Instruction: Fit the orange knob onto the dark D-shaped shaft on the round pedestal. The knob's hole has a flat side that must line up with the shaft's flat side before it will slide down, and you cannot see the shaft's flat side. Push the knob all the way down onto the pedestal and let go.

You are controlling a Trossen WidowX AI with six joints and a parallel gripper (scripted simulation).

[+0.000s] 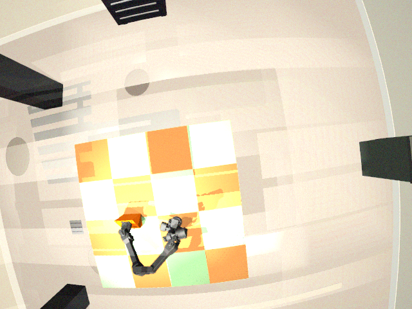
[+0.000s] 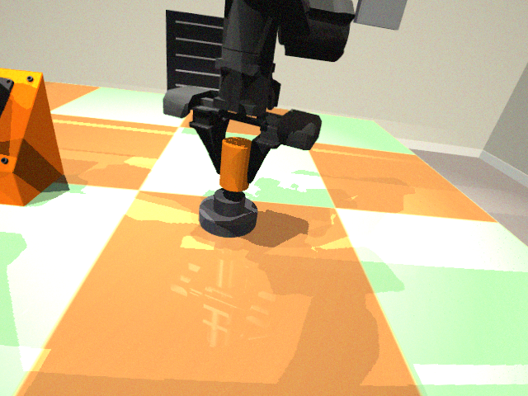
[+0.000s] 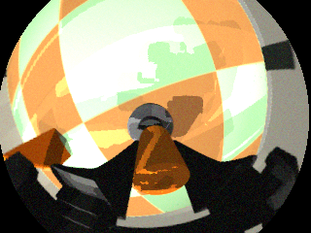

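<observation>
My gripper tip is now 40 mm above the pedestal. The rest, counted from my gripper tip: knob: 20 mm above.
</observation>
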